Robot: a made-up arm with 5 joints. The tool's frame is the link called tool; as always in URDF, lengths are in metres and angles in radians. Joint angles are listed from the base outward. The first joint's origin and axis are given. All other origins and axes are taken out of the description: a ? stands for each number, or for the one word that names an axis. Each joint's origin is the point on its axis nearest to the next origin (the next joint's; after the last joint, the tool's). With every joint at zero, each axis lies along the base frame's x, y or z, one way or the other. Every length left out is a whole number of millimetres.
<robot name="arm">
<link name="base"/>
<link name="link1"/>
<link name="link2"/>
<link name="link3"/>
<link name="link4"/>
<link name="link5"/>
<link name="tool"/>
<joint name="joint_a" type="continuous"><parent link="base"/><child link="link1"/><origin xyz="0 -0.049 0.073"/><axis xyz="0 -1 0"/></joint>
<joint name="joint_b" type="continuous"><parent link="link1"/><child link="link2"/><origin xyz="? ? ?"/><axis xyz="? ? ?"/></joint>
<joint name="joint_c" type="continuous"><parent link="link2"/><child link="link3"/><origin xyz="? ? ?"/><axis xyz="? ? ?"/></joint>
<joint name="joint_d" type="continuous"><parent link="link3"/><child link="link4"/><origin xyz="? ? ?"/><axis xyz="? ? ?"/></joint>
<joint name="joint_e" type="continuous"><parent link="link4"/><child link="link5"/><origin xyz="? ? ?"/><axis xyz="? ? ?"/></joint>
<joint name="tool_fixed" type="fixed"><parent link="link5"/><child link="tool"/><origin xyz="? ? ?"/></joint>
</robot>
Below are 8 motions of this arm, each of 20 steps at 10 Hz.
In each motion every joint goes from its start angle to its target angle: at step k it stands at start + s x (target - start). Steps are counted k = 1, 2, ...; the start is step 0. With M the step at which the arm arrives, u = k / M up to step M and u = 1 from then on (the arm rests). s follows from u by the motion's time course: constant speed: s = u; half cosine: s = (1 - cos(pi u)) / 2; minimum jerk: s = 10 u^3 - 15 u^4 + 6 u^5.
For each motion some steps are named. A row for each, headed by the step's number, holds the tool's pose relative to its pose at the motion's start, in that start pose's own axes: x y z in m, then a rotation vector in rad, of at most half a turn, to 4 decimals.
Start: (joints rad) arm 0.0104 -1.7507 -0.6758 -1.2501 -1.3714
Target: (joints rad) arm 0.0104 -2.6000 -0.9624 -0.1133 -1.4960
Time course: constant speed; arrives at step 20
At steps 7, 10, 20:
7: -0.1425 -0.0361 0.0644 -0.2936 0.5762 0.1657
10: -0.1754 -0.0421 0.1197 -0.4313 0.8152 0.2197
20: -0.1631 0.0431 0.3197 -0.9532 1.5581 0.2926

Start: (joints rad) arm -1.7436 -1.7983 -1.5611 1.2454 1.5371
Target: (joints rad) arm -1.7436 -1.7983 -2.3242 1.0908 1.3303
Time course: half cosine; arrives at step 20
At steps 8, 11, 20:
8: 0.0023 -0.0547 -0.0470 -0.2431 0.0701 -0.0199
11: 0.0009 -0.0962 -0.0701 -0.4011 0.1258 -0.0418
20: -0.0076 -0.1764 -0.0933 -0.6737 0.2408 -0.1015

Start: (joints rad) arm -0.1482 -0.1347 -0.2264 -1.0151 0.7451
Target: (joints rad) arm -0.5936 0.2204 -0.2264 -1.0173 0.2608
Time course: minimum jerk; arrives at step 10
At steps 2, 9, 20:
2: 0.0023 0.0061 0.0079 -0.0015 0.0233 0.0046
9: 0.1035 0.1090 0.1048 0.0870 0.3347 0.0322
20: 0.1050 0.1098 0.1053 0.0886 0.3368 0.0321

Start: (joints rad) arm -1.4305 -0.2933 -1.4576 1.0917 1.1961
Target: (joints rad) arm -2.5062 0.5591 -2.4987 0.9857 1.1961
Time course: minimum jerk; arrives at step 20
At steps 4, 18, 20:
4: 0.0173 0.0104 0.0143 -0.0776 -0.0228 0.0277
18: 0.1101 0.1448 0.4651 -1.4006 -0.8166 -0.2596
20: 0.1083 0.1465 0.4704 -1.4107 -0.8270 -0.2690

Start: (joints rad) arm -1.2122 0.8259 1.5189 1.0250 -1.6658
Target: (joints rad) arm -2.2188 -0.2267 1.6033 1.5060 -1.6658
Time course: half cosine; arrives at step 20
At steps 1, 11, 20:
1: -0.0007 -0.0030 -0.0038 0.0068 -0.0016 0.0036
11: 0.0689 -0.1845 -0.3979 0.4394 -0.2700 0.4530
20: 0.2887 -0.2206 -0.5958 0.4485 -0.5966 0.8233

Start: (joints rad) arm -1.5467 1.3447 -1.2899 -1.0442 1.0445
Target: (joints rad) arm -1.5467 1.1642 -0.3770 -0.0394 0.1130
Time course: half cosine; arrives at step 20
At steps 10, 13, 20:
10: 0.0822 -0.2080 0.0158 -0.5815 -0.2073 0.8325
13: 0.1245 -0.2360 0.0556 -0.8579 -0.2602 1.2333
20: 0.1478 -0.2175 0.1002 -1.2083 -0.2985 1.7140

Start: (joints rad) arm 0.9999 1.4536 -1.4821 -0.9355 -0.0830
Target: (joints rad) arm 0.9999 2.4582 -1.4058 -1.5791 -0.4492
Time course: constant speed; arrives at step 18
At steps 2, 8, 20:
2: 0.0197 0.0077 -0.0196 0.0885 0.0609 -0.0464
8: 0.0853 0.0232 -0.0760 0.3618 0.1826 -0.2167
20: 0.2160 -0.0068 -0.1751 0.7716 0.1767 -0.6021

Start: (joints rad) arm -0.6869 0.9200 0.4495 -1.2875 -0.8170
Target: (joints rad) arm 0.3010 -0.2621 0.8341 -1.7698 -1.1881
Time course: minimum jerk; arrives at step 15
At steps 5, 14, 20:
5: -0.1985 0.0055 -0.1425 0.0436 0.2845 0.1417
14: -0.9806 -0.4522 -0.0824 -0.0318 1.1942 0.4907
20: -0.9820 -0.4549 -0.0808 -0.0329 1.1966 0.4916

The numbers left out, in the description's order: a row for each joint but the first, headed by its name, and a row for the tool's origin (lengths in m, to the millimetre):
joint_b: xyz -0.305 0 -0.023, axis 1 0 0
joint_c: xyz 0 0.078 0.471, axis 0 0 1
joint_d: xyz 0.309 0.153 0, axis -1 0 0
joint_e: xyz 0 -0.037 -0.348, axis 0 0 -1
tool: xyz -0.053 -0.088 0

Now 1 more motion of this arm.
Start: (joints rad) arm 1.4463 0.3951 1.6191 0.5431 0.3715
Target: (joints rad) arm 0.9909 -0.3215 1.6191 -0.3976 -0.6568
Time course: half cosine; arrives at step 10
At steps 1, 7, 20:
1: 0.0040 0.0066 -0.0070 0.0261 0.0277 0.0302
7: 0.0223 0.2762 -0.0918 1.1713 0.5440 0.7581
20: 0.0175 0.3474 -0.0522 1.5490 0.5490 0.8323

